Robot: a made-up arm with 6 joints.
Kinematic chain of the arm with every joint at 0, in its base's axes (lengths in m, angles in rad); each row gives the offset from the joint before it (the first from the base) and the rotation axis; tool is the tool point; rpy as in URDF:
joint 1: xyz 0 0 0.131 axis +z
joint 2: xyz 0 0 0 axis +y
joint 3: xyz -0.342 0 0.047 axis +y
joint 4: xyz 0.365 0 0.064 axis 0.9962 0 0.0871
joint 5: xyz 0 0 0 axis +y
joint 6: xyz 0.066 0 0.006 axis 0.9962 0 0.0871
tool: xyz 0 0 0 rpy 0 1.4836 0
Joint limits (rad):
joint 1: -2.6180..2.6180
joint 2: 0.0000..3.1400
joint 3: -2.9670..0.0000
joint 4: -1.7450..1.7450
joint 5: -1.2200..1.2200
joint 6: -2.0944..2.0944
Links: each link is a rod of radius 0.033 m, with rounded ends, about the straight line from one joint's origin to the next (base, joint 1, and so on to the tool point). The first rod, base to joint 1, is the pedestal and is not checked.
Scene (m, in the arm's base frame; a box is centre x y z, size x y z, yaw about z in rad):
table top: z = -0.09
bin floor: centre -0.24 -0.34 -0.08 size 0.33 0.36 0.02 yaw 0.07
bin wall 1: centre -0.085 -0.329 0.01 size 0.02 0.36 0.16 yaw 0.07
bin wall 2: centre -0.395 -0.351 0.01 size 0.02 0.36 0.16 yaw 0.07
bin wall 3: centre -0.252 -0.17 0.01 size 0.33 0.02 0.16 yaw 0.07
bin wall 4: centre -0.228 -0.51 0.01 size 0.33 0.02 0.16 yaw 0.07
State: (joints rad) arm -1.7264 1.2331 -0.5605 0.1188 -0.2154 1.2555
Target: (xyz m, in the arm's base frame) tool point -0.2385 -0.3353 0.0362
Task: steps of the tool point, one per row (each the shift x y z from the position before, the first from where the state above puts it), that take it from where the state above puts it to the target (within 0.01 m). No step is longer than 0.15 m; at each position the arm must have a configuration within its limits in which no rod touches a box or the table.
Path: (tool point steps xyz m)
1: -0.0614 -0.0330 -0.0638
2: -0.0660 -0.0080 -0.0785
3: -0.0601 0.0198 -0.0896

